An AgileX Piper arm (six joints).
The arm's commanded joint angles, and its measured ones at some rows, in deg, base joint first. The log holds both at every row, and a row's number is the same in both.
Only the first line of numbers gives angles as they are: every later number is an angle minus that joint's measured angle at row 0.
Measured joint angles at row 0:
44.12, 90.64, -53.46, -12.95, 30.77, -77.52
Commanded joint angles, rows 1 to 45:
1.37, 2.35, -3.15, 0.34, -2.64, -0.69
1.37, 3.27, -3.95, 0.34, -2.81, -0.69
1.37, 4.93, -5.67, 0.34, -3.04, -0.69
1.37, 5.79, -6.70, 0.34, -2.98, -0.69
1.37, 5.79, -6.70, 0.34, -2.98, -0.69
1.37, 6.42, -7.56, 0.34, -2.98, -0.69
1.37, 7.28, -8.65, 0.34, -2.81, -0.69
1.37, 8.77, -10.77, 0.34, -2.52, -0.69
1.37, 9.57, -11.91, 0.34, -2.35, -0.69
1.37, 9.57, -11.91, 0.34, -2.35, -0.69
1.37, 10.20, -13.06, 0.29, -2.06, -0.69
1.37, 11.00, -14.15, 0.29, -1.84, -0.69
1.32, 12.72, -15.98, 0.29, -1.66, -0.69
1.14, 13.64, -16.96, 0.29, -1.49, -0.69
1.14, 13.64, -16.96, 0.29, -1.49, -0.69
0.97, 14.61, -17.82, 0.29, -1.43, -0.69
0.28, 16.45, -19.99, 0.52, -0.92, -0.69
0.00, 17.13, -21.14, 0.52, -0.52, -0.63
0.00, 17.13, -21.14, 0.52, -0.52, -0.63
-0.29, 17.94, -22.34, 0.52, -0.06, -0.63
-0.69, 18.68, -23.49, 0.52, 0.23, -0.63
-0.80, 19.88, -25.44, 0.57, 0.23, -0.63
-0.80, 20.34, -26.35, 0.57, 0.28, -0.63
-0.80, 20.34, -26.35, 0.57, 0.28, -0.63
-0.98, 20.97, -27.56, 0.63, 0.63, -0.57
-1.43, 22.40, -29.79, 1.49, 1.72, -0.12
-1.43, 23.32, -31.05, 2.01, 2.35, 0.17
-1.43, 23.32, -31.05, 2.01, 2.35, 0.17
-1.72, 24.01, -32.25, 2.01, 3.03, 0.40
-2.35, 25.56, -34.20, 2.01, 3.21, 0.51
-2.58, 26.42, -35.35, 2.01, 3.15, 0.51
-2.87, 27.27, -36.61, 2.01, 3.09, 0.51
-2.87, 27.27, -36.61, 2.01, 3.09, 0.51
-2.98, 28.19, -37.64, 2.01, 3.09, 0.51
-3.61, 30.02, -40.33, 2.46, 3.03, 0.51
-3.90, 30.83, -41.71, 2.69, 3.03, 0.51
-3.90, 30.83, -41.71, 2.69, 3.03, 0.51
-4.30, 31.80, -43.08, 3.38, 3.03, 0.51
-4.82, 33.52, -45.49, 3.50, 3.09, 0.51
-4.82, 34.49, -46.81, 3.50, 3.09, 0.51
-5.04, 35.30, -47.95, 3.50, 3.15, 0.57
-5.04, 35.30, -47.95, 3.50, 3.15, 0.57
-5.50, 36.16, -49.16, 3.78, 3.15, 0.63
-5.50, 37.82, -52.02, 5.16, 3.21, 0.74
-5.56, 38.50, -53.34, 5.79, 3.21, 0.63
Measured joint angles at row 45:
-5.33, 37.07, -49.90, 4.24, 4.58, 0.17
